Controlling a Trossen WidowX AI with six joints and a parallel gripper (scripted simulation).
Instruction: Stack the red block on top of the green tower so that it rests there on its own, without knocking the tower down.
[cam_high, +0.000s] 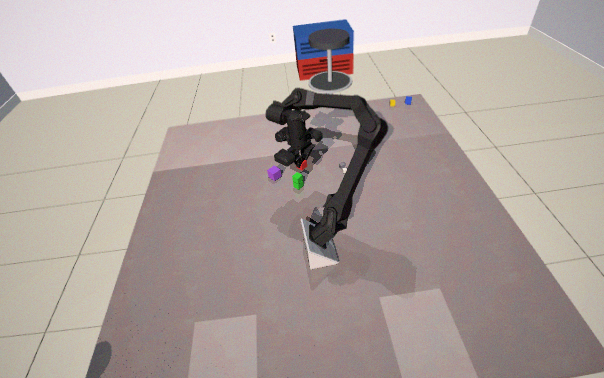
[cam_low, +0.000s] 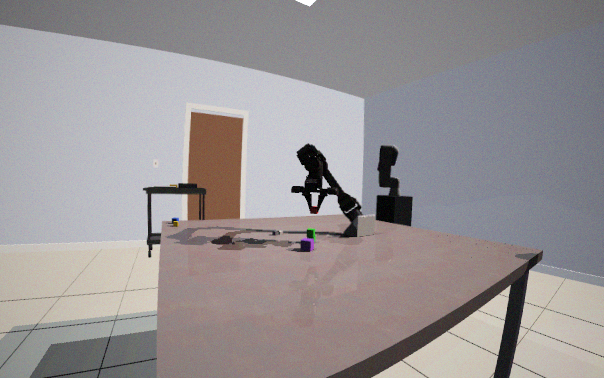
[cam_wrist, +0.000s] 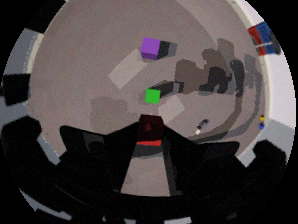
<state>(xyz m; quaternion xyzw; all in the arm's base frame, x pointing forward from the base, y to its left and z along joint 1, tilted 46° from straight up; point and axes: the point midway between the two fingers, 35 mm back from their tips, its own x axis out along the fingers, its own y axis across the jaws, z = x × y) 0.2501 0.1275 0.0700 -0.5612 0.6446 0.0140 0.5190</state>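
Right now my gripper tip is 120 mm to the right of the purple block, 100 mm above it and 80 mm short of it. From my gripper tip the other things lie so: red block: 10 mm above; blue block: 560 mm ahead, 530 mm to the right, 110 mm below; yellow block: 550 mm ahead, 450 mm to the right, 110 mm below.
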